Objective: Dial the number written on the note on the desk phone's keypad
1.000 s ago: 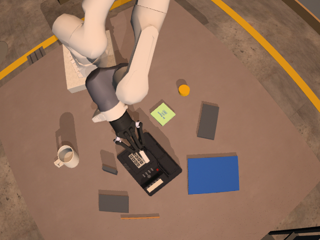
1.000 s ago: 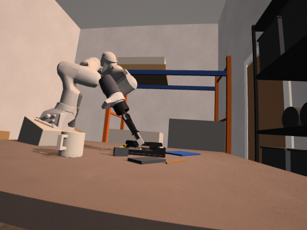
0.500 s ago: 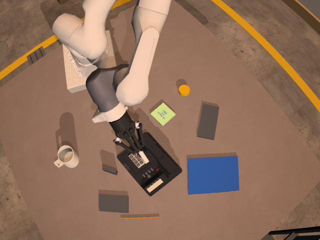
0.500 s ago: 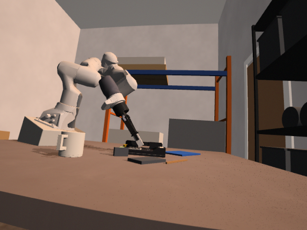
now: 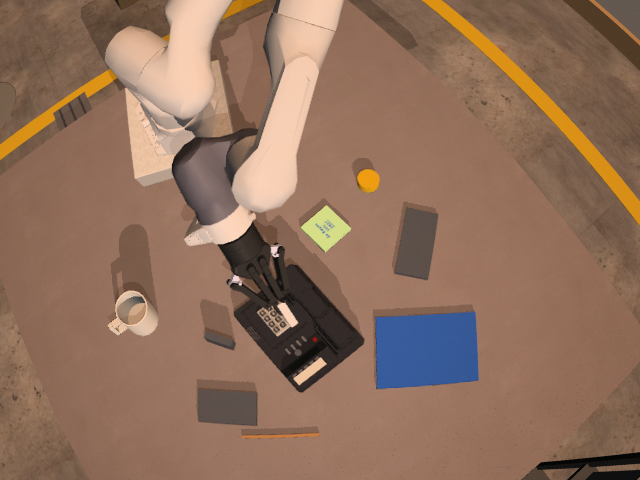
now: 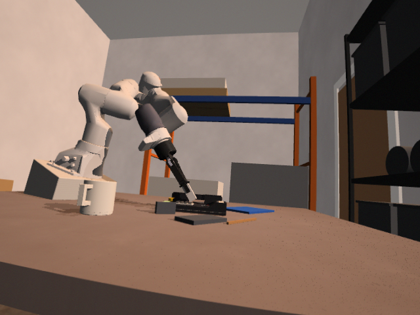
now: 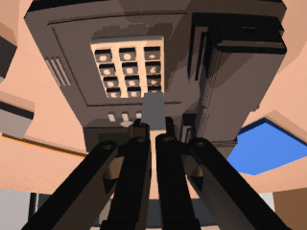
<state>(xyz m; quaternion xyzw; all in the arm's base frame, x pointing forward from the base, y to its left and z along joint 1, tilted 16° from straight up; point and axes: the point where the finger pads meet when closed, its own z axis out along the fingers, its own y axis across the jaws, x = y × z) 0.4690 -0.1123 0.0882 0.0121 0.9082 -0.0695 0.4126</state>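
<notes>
The handset lies 5 cm to the left of my hand, 3 cm ahead of it and 2 cm below it. Also, from my hand: pencil: 19 cm to the right, 17 cm ahead, 6 cm below; then grey block: 14 cm to the right, 6 cm behind, 5 cm below; then note: 20 cm to the left, 9 cm behind, 6 cm below.
</notes>
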